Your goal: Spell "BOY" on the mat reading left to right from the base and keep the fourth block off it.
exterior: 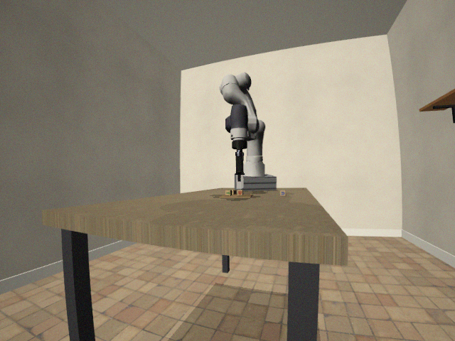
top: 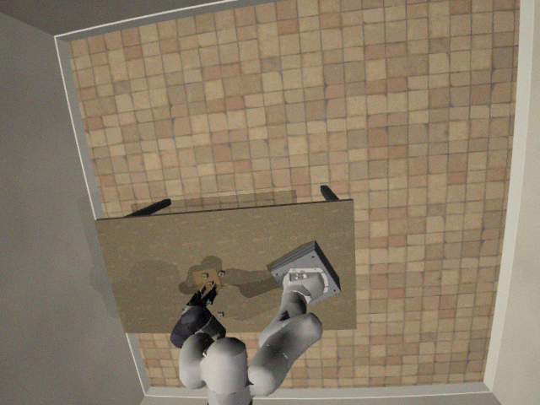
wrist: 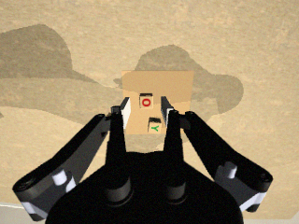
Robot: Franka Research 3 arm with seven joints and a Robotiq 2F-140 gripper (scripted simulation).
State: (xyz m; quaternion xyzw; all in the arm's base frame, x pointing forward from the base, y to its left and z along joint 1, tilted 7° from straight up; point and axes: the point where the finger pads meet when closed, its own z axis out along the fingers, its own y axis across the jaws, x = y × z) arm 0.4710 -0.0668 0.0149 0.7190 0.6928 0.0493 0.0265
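Now: the tan mat 70 mm below my hand, 20 mm ahead of it and 10 mm to the right of it.
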